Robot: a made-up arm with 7 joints. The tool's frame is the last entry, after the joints.
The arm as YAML. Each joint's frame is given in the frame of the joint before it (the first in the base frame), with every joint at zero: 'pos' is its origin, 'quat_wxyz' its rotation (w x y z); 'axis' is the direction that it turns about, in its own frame. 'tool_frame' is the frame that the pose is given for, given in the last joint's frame.
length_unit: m
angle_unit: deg
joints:
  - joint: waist
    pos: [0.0, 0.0, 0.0]
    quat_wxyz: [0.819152, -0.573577, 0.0, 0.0]
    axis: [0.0, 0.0, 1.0]
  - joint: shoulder
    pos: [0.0, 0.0, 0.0]
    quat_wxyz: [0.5, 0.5, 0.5, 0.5]
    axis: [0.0, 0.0, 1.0]
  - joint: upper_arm
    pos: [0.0, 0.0, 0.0]
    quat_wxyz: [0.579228, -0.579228, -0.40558, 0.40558]
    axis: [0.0, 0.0, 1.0]
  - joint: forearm
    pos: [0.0, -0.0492, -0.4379]
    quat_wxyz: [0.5, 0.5, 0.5, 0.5]
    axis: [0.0, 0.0, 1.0]
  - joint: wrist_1
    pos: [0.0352, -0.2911, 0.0]
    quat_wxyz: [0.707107, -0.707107, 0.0, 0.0]
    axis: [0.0, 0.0, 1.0]
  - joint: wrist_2
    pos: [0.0, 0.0, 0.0]
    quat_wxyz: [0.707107, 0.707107, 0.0, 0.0]
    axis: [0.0, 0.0, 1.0]
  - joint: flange
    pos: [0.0, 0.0, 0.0]
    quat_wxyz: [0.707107, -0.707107, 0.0, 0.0]
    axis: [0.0, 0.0, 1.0]
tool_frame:
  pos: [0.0, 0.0, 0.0]
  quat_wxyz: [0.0, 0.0, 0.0, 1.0]
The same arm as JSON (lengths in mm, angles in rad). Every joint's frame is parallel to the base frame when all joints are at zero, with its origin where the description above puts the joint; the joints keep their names.
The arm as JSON. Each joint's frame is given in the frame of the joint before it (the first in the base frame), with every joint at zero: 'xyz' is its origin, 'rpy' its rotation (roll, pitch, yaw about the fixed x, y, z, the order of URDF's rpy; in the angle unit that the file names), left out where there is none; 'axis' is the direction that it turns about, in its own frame. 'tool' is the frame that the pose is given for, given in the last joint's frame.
{
  "units": {
    "length": "mm",
    "angle": "rad"
  },
  "joints": [
    {
      "name": "waist",
      "type": "revolute",
      "origin": {
        "xyz": [
          0.0,
          0.0,
          0.0
        ]
      },
      "axis": [
        0.0,
        0.9397,
        0.342
      ]
    },
    {
      "name": "shoulder",
      "type": "revolute",
      "origin": {
        "xyz": [
          0.0,
          0.0,
          0.0
        ]
      },
      "axis": "+x"
    },
    {
      "name": "upper_arm",
      "type": "revolute",
      "origin": {
        "xyz": [
          0.0,
          0.0,
          0.0
        ]
      },
      "axis": "+z"
    },
    {
      "name": "forearm",
      "type": "revolute",
      "origin": {
        "xyz": [
          49.2,
          0.0,
          -437.9
        ]
      },
      "axis": "+y"
    },
    {
      "name": "wrist_1",
      "type": "revolute",
      "origin": {
        "xyz": [
          -35.2,
          0.0,
          -291.1
        ]
      },
      "axis": "+z"
    },
    {
      "name": "wrist_2",
      "type": "revolute",
      "origin": {
        "xyz": [
          0.0,
          0.0,
          0.0
        ]
      },
      "axis": "+y"
    },
    {
      "name": "flange",
      "type": "revolute",
      "origin": {
        "xyz": [
          0.0,
          0.0,
          0.0
        ]
      },
      "axis": "+z"
    }
  ],
  "tool": {
    "origin": {
      "xyz": [
        0.0,
        0.0,
        0.0
      ],
      "rpy": [
        0.0,
        0.0,
        0.0
      ]
    }
  }
}

